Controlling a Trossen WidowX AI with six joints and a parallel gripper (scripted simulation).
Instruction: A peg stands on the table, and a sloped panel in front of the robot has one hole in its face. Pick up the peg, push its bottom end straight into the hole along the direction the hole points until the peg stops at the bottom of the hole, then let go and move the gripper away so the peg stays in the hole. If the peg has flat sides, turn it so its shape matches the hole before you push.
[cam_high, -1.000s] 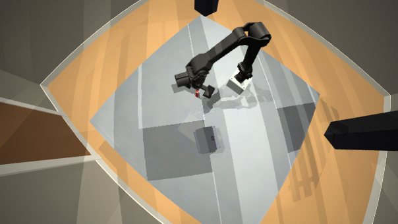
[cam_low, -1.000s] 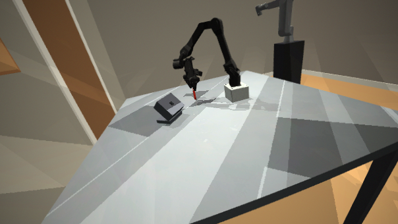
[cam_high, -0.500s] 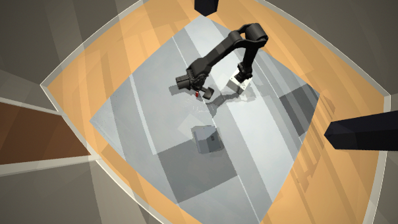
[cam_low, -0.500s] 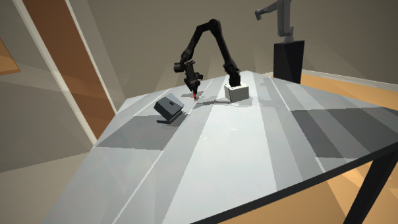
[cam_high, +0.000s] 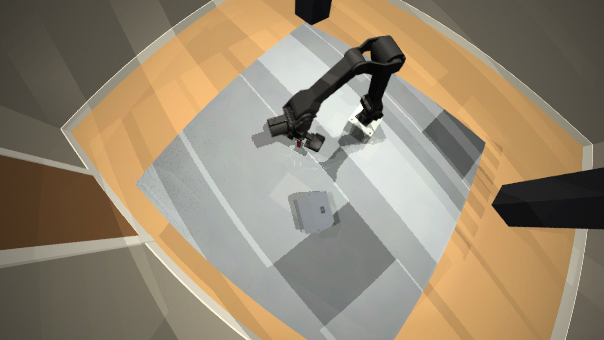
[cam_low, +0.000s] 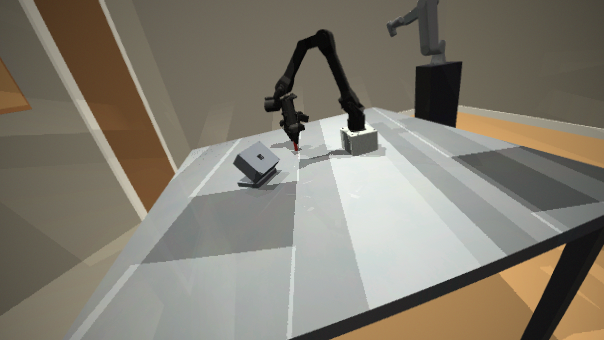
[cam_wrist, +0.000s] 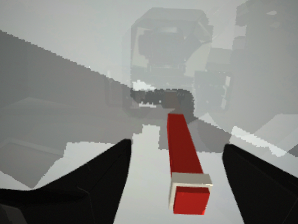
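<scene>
Now: the sloped grey panel 130 mm ahead of my gripper tip, 250 mm to the left of it and 30 mm above it. The rest, counted from my gripper tip: red square peg (20 mm above).
</scene>
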